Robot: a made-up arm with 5 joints.
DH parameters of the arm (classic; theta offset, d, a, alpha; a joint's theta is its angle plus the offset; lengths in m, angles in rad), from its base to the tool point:
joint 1: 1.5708 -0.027 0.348 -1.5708
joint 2: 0.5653 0 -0.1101 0
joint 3: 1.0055 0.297 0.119 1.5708
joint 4: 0 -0.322 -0.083 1.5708
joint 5: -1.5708 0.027 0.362 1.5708
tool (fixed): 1.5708 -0.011 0 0
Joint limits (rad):
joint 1: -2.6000..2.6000
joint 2: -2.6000..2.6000
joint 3: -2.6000..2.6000
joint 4: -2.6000..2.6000
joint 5: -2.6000..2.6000
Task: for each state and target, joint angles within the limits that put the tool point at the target. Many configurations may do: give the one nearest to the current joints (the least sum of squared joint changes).
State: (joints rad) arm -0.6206 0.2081 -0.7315 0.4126 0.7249
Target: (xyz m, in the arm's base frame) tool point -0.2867 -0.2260 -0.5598
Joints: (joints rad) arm 0.3951 -0.2349 -0.4462 0.6969 0.5557
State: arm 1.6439 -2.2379 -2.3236 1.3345 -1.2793
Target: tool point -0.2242 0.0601 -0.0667
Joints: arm 1.7516 -2.6000 -2.6000 1.5510 -2.1284
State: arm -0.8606 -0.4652 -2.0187 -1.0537 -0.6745
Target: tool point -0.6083 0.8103 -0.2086
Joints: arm -0.0151 -0.6665 -2.1048 -1.4263 -0.7838
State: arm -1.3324 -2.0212 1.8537 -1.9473 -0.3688
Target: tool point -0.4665 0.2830 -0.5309
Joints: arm -0.9666 -2.0606 1.7267 -2.0285 -0.3906
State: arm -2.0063 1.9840 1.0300 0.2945 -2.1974
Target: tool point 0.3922 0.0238 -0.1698
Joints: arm -1.9093 2.3782 1.5944 0.3680 -2.4172
